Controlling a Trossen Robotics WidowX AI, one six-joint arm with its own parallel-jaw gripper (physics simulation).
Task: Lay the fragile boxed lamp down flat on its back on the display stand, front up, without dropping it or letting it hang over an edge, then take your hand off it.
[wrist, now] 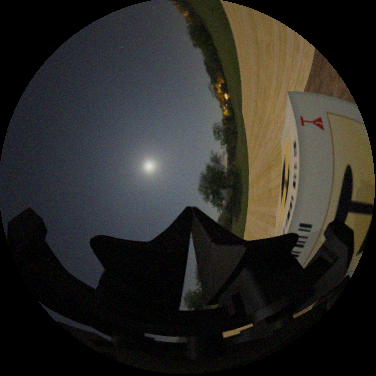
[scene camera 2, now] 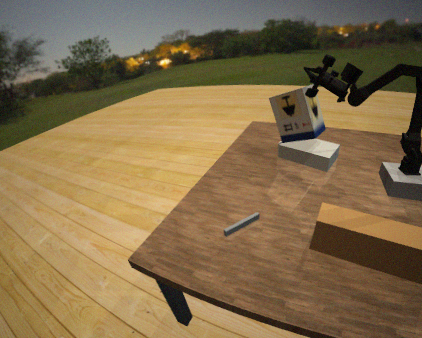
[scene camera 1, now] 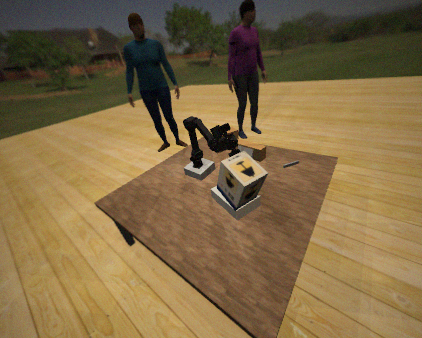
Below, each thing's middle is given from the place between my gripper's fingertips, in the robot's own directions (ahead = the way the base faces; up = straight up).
Labels:
My hand is 38 cm above the stand (scene camera 2: 315, 153), 5 cm past it and 2 cm to the right of it.

